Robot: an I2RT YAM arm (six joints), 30 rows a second.
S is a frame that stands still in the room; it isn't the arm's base.
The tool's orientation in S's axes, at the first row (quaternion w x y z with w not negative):
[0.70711 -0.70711 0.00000 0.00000]
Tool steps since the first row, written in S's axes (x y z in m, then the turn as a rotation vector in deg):
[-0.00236 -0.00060 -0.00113 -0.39 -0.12 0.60]
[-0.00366 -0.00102 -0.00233 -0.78 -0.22 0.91]
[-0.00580 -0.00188 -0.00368 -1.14 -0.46 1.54]
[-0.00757 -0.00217 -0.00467 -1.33 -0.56 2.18]
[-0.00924 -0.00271 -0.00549 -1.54 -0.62 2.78]
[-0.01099 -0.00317 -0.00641 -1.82 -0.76 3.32]
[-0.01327 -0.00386 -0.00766 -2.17 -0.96 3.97]
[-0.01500 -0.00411 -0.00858 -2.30 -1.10 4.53]
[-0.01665 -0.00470 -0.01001 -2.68 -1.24 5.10]
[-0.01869 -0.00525 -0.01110 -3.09 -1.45 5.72]
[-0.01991 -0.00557 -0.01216 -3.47 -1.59 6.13]
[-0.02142 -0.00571 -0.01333 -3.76 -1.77 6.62]
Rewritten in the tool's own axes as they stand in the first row. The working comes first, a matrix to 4 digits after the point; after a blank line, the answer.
The tool's axes in the first row as the columns of a matrix, in S's axes (used below as rounded here):
[1.0000 0.0000 0.0000]
[0.0000 0.0000 1.0000]
[0.0000 -1.0000 0.0000]

[-0.00236 0.00113 -0.00060 -0.39 -0.60 -0.12]
[-0.00366 0.00233 -0.00102 -0.78 -0.91 -0.22]
[-0.00580 0.00368 -0.00188 -1.14 -1.54 -0.46]
[-0.00757 0.00467 -0.00217 -1.33 -2.18 -0.56]
[-0.00924 0.00549 -0.00271 -1.54 -2.78 -0.62]
[-0.01099 0.00641 -0.00317 -1.82 -3.32 -0.76]
[-0.01327 0.00766 -0.00386 -2.17 -3.97 -0.96]
[-0.01500 0.00858 -0.00411 -2.30 -4.53 -1.10]
[-0.01665 0.01001 -0.00470 -2.68 -5.10 -1.24]
[-0.01869 0.01110 -0.00525 -3.09 -5.72 -1.45]
[-0.01991 0.01216 -0.00557 -3.47 -6.13 -1.59]
[-0.02142 0.01333 -0.00571 -3.76 -6.62 -1.77]

